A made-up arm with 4 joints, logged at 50 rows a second.
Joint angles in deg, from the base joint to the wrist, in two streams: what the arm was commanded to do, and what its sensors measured. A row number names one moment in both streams.
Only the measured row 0 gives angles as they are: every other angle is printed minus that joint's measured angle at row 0.
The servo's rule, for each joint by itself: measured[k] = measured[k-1] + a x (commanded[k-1-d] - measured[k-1]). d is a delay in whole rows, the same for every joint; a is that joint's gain. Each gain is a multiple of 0.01, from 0.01 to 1. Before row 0 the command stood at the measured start. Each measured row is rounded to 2 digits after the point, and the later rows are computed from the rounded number. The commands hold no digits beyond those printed.
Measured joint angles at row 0: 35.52 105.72 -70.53 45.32
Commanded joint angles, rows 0 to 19: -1.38 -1.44 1.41 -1.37; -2.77 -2.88 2.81 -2.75; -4.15 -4.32 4.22 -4.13; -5.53 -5.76 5.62 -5.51; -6.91 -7.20 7.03 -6.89; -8.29 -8.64 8.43 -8.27; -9.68 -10.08 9.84 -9.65; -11.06 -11.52 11.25 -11.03; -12.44 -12.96 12.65 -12.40; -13.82 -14.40 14.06 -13.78; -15.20 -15.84 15.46 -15.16; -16.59 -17.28 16.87 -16.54; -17.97 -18.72 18.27 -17.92; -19.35 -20.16 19.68 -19.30; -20.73 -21.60 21.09 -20.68; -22.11 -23.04 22.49 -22.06; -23.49 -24.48 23.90 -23.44; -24.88 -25.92 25.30 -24.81; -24.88 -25.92 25.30 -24.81; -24.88 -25.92 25.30 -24.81
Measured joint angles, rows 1 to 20: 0.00 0.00 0.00 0.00; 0.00 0.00 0.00 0.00; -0.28 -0.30 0.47 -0.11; -0.78 -0.84 1.24 -0.32; -1.45 -1.57 2.22 -0.62; -2.27 -2.45 3.34 -1.01; -3.20 -3.45 4.56 -1.48; -4.22 -4.54 5.84 -2.02; -5.31 -5.70 7.16 -2.63; -6.46 -6.92 8.51 -3.30; -7.66 -8.19 9.88 -4.03; -8.89 -9.49 11.26 -4.81; -10.15 -10.82 12.65 -5.64; -11.44 -12.18 14.04 -6.51; -12.75 -13.55 15.44 -7.42; -14.07 -14.94 16.84 -8.37; -15.40 -16.34 18.24 -9.35; -16.74 -17.75 19.64 -10.37; -18.09 -19.16 21.05 -11.42; -19.45 -20.58 22.45 -12.49
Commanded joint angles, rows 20 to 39: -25.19 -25.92 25.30 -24.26; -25.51 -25.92 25.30 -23.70; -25.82 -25.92 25.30 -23.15; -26.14 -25.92 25.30 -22.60; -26.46 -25.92 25.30 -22.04; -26.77 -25.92 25.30 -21.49; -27.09 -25.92 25.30 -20.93; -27.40 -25.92 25.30 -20.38; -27.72 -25.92 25.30 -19.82; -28.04 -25.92 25.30 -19.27; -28.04 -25.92 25.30 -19.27; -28.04 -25.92 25.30 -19.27; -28.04 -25.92 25.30 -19.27; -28.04 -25.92 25.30 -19.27; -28.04 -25.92 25.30 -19.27; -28.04 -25.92 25.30 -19.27; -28.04 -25.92 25.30 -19.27; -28.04 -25.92 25.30 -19.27; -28.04 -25.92 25.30 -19.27; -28.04 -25.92 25.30 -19.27
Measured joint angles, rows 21 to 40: -20.54 -21.70 23.39 -13.48; -21.41 -22.59 24.02 -14.39; -22.17 -23.29 24.44 -15.18; -22.84 -23.84 24.72 -15.86; -23.44 -24.28 24.91 -16.44; -23.98 -24.62 25.04 -16.93; -24.48 -24.89 25.13 -17.34; -24.94 -25.11 25.19 -17.67; -25.37 -25.28 25.23 -17.93; -25.78 -25.41 25.25 -18.13; -26.17 -25.52 25.27 -18.27; -26.54 -25.60 25.28 -18.35; -26.84 -25.67 25.29 -18.42; -27.08 -25.72 25.29 -18.49; -27.27 -25.76 25.29 -18.55; -27.42 -25.79 25.29 -18.61; -27.54 -25.82 25.29 -18.66; -27.64 -25.84 25.29 -18.71; -27.72 -25.86 25.29 -18.75; -27.78 -25.87 25.29 -18.79
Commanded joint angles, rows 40 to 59: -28.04 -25.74 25.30 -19.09; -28.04 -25.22 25.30 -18.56; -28.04 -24.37 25.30 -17.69; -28.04 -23.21 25.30 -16.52; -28.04 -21.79 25.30 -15.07; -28.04 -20.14 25.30 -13.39; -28.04 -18.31 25.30 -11.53; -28.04 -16.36 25.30 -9.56; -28.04 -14.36 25.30 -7.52; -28.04 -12.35 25.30 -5.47; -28.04 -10.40 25.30 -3.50; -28.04 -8.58 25.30 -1.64; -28.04 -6.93 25.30 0.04; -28.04 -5.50 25.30 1.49; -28.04 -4.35 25.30 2.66; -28.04 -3.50 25.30 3.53; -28.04 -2.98 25.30 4.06; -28.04 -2.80 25.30 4.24; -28.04 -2.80 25.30 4.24; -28.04 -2.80 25.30 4.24
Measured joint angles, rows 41 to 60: -27.83 -25.88 25.29 -18.83; -27.87 -25.89 25.29 -18.87; -27.90 -25.86 25.29 -18.89; -27.93 -25.73 25.29 -18.86; -27.95 -25.44 25.29 -18.77; -27.97 -24.97 25.29 -18.59; -27.98 -24.30 25.29 -18.31; -27.99 -23.43 25.29 -17.92; -28.00 -22.35 25.29 -17.41; -28.01 -21.09 25.29 -16.78; -28.02 -19.68 25.29 -16.04; -28.02 -18.14 25.29 -15.19; -28.02 -16.51 25.29 -14.25; -28.02 -14.84 25.29 -13.24; -28.02 -13.18 25.29 -12.18; -28.02 -11.57 25.29 -11.09; -28.02 -10.05 25.29 -9.99; -28.02 -8.67 25.29 -8.91; -28.02 -7.48 25.29 -7.87; -28.02 -6.50 25.29 -6.90
